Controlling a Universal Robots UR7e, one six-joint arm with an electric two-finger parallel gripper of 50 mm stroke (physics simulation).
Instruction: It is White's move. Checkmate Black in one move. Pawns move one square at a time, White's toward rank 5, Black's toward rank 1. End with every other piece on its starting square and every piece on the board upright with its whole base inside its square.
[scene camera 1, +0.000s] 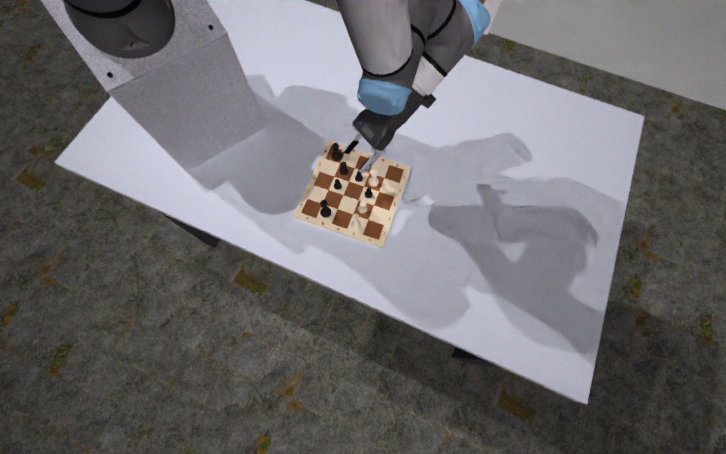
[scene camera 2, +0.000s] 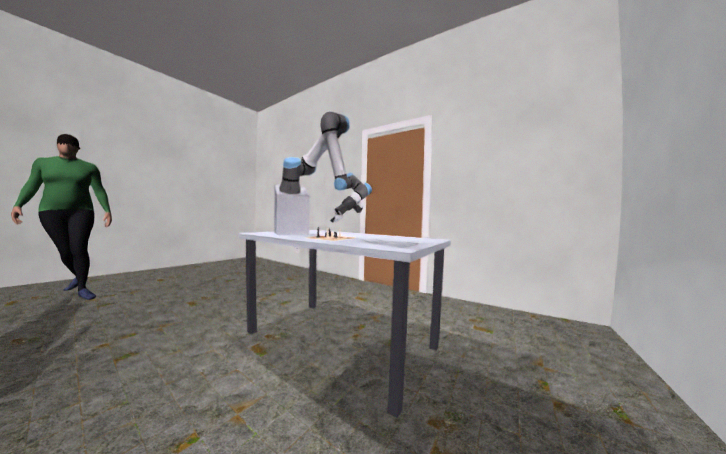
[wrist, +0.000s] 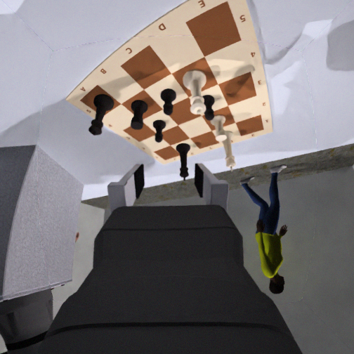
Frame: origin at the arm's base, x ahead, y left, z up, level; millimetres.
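Seen in the pictures: gripper, between the fingertips: (scene camera 1: 353, 161) (scene camera 2: 332, 221); arm's base, origin of its link: (scene camera 1: 124, 12) (scene camera 2: 289, 190).
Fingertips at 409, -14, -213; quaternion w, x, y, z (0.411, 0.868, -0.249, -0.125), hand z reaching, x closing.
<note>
Offsets run from my fingertips to a thing's middle, as dx, dy, dz. "*": to the spot under its first point. Level surfaces: height alone.
The chessboard {* -81, -121, -96} (scene camera 1: 302, 215) (wrist: 264, 97) carries upright pieces. White: a tall piece {+44, +18, -70} (scene camera 1: 373, 179) (wrist: 196, 90) on D4, a pawn {+44, -58, -80} (scene camera 1: 363, 207) (wrist: 220, 127) on D2, a tall pointed piece {+42, -100, -65} (scene camera 1: 356, 221) (wrist: 229, 150) on D1. Black: tall pieces on A5 {-65, +52, -70} (scene camera 1: 336, 152) (wrist: 100, 112) and B1 {-34, -95, -65} (scene camera 1: 325, 210) (wrist: 183, 160), a piece {-34, +20, -80} (scene camera 1: 343, 168) (wrist: 138, 114) on B4, pawns on C4 {+7, +15, -81} (scene camera 1: 359, 176) (wrist: 168, 101), D3 {+44, -18, -81} (scene camera 1: 368, 193) (wrist: 209, 107) and B3 {-33, -23, -81} (scene camera 1: 337, 184) (wrist: 159, 131). My gripper (scene camera 1: 354, 160) (scene camera 2: 333, 219) (wrist: 169, 173) is open and empty, above the board's rank-5 side.
The white table {dz -103} (scene camera 1: 513, 321) (scene camera 2: 428, 245) bears the board and the grey pedestal (scene camera 1: 187, 101) (scene camera 2: 291, 214) of the arm. Arm shadows cross both. A person in green (scene camera 2: 66, 184) stands left of the table; one in yellow (wrist: 270, 252) shows upside down in the wrist view.
</note>
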